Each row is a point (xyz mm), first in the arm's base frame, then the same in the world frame.
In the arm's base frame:
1: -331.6 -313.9 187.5
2: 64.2 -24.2 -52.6
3: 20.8 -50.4 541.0
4: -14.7 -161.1 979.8
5: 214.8 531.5 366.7
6: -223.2 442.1 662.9
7: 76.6 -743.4 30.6
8: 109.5 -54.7 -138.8
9: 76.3 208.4 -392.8
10: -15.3 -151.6 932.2
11: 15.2 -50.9 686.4
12: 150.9 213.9 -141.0
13: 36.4 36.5 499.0
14: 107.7 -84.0 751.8
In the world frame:
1: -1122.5 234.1 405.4
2: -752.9 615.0 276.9
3: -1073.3 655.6 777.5
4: -1288.7 600.5 1173.2
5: -980.8 1238.2 535.4
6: -1466.1 1033.0 635.4
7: -592.9 -29.0 566.7
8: -664.9 592.1 230.5
9: -637.5 786.6 -79.8
10: -1268.4 602.6 1129.2
11: -1149.1 672.9 900.5
12: -700.6 853.8 166.1
13: -1062.7 735.4 722.1
14: -1095.7 685.9 1004.9

